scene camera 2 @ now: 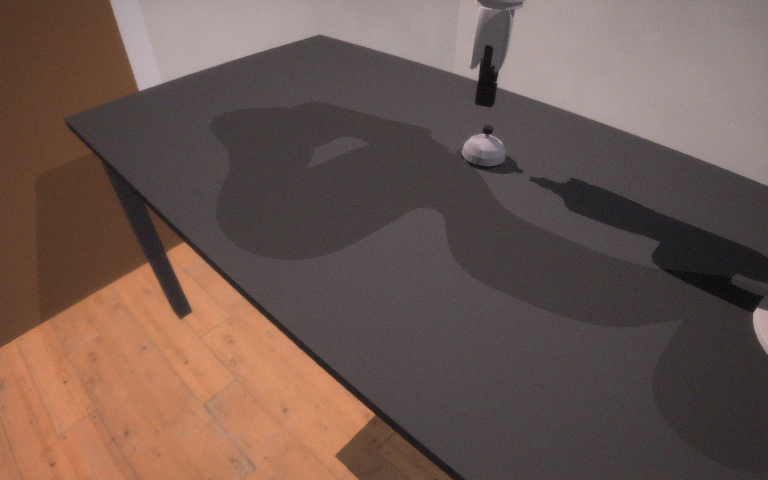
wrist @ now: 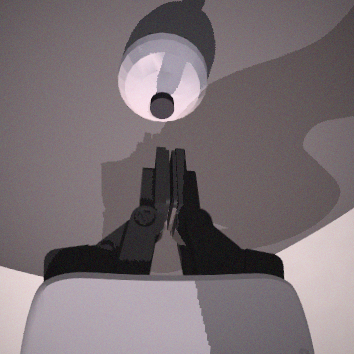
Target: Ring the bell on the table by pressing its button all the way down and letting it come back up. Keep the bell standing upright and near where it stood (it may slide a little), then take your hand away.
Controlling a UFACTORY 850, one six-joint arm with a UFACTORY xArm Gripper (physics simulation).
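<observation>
A white dome-shaped bell [scene camera 2: 483,151] [wrist: 145,75] stands upright on the dark grey table [scene camera 2: 362,316]. Its black button [scene camera 2: 487,130] [wrist: 162,106] sticks up from the top of the dome. My gripper [scene camera 2: 484,105] [wrist: 167,164] is shut and empty, with its black fingers pointing down. In the scene view the fingertips are above the button, with a visible gap between them and it. In the wrist view the fingertips show below the button in the picture, apart from it.
The arm's dark shadow lies on the table to the right of the bell. Part of a white object [scene camera 2: 761,325] shows at the right edge of the scene view. The table's back edge runs behind the bell. A wooden floor [scene camera 2: 186,384] shows at the lower left.
</observation>
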